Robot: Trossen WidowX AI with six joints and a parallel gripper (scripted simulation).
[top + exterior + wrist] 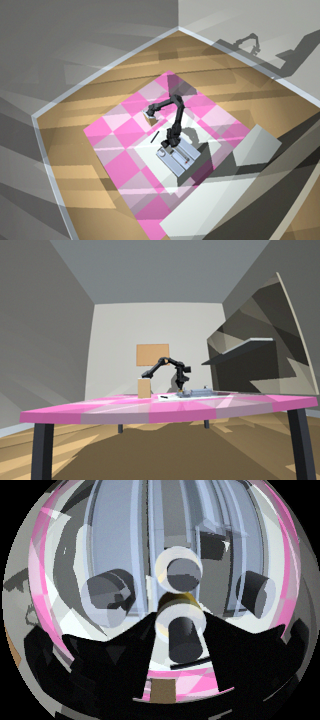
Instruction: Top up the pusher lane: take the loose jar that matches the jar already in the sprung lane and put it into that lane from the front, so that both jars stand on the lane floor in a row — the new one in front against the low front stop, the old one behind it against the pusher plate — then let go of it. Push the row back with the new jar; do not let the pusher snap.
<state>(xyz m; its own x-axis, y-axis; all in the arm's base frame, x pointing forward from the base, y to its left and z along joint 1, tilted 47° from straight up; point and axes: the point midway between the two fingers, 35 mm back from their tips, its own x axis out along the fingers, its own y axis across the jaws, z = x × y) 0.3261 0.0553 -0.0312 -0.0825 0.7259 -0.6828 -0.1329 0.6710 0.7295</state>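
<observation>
Now: the grey lane fixture 150 mm ahead of my gripper tip and 30 mm below it. Also, from my gripper tip: wall shelf 500 mm ahead, 310 mm above, 70 mm to the left; then thin black rod 150 mm behind, 90 mm to the right, 50 mm below; then red mark 230 mm ahead, 20 mm above.
</observation>
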